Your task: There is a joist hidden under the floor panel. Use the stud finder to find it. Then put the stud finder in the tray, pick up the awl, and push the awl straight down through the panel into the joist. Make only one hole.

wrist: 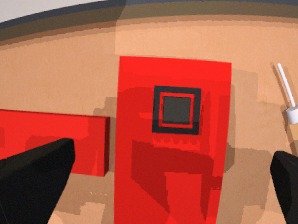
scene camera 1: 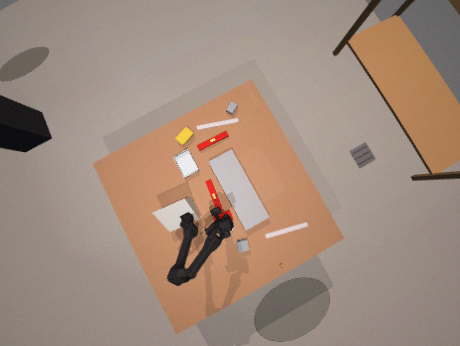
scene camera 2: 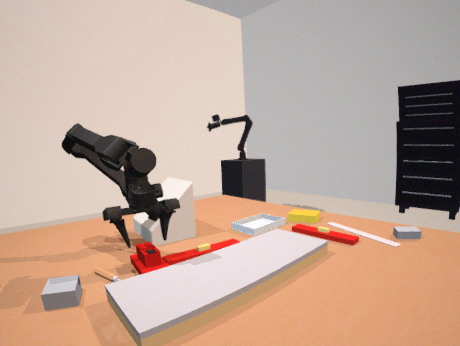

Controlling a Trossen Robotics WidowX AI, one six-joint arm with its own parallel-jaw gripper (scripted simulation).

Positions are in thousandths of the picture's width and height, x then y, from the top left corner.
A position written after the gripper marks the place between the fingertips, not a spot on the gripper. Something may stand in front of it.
In view: the gripper (scene camera 2: 321,707), a red stud finder (scene camera 2: 312,756), a grey block (scene camera 2: 136,845) and a white tray (scene camera 2: 562,649).
The red stud finder shows as well in the wrist view (wrist: 532,743). The gripper also shows in the wrist view (wrist: 592,699).
